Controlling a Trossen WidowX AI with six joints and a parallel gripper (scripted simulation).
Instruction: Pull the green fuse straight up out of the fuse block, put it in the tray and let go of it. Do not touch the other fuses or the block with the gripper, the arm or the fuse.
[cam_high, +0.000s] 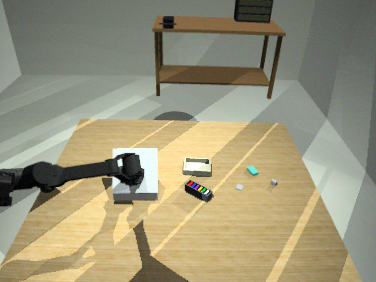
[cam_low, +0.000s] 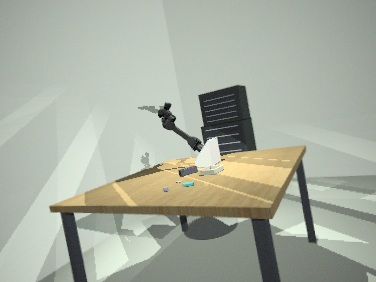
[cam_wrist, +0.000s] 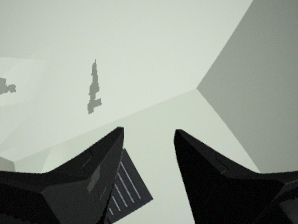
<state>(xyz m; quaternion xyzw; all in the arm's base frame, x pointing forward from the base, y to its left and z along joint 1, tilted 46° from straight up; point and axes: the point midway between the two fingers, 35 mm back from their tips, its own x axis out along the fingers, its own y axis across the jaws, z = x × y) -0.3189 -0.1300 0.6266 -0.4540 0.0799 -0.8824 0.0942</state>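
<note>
Right now the green fuse is 57 cm to the left of my gripper tip, 57 cm ahead of it and 50 cm below it. Also, from my gripper tip: teal piece: 81 cm ahead, 78 cm to the left, 52 cm below; cream tray: 77 cm to the left, 53 cm ahead, 52 cm below.
</note>
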